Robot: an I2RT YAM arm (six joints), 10 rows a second.
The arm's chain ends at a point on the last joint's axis. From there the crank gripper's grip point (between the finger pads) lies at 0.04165 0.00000 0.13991 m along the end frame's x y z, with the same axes.
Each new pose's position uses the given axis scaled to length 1; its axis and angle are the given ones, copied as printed.
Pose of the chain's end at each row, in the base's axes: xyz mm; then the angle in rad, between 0 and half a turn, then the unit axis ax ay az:
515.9 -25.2 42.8 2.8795 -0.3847 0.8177 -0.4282
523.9 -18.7 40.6 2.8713 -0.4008 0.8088 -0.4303
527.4 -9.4 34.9 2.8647 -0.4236 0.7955 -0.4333
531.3 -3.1 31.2 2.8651 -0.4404 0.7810 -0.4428
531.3 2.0 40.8 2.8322 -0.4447 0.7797 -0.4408
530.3 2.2 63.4 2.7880 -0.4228 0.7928 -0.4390
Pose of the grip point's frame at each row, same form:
562.7 -137.9 -37.2 2.8795 -0.3847 0.8177 -0.4282
574.5 -130.6 -38.2 2.8713 -0.4008 0.8088 -0.4303
582.8 -120.3 -42.2 2.8647 -0.4236 0.7955 -0.4333
590.4 -114.4 -42.5 2.8651 -0.4404 0.7810 -0.4428
594.5 -106.7 -33.3 2.8322 -0.4447 0.7797 -0.4408
594.4 -105.1 -12.0 2.7880 -0.4228 0.7928 -0.4390

